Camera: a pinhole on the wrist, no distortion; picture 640 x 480 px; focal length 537.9 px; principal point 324.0 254.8 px. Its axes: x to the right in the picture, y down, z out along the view. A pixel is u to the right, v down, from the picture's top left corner.
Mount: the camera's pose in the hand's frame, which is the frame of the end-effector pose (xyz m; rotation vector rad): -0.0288 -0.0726 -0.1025 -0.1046 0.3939 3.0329
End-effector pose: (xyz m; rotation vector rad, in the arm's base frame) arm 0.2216 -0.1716 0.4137 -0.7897 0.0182 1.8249
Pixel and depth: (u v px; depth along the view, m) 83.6 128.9 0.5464
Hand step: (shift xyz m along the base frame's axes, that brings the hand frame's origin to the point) -0.3897 0.2456 0.1580
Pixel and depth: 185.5 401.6 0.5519
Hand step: -0.1813 0.2706 0.3677
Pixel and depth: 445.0 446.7 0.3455
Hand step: -0.0220 0.0210 0.3043
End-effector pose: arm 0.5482 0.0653 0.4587 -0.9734 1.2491 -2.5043
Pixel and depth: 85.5 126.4 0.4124
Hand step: 0.0574 -0.3163 0.1009
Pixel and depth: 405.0 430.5 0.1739
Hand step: 0.1123 0.0304 0.0621
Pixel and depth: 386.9 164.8 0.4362
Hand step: 0.2464 -0.2221 -0.0055
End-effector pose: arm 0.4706 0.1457 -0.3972 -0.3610 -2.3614 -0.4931
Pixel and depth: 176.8 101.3 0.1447
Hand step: -0.0208 0.0153 -0.0161
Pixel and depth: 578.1 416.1 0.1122
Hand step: 0.0324 -0.0710 -0.0867
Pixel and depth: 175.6 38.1 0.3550
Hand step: -0.1081 0.2337 -0.0675
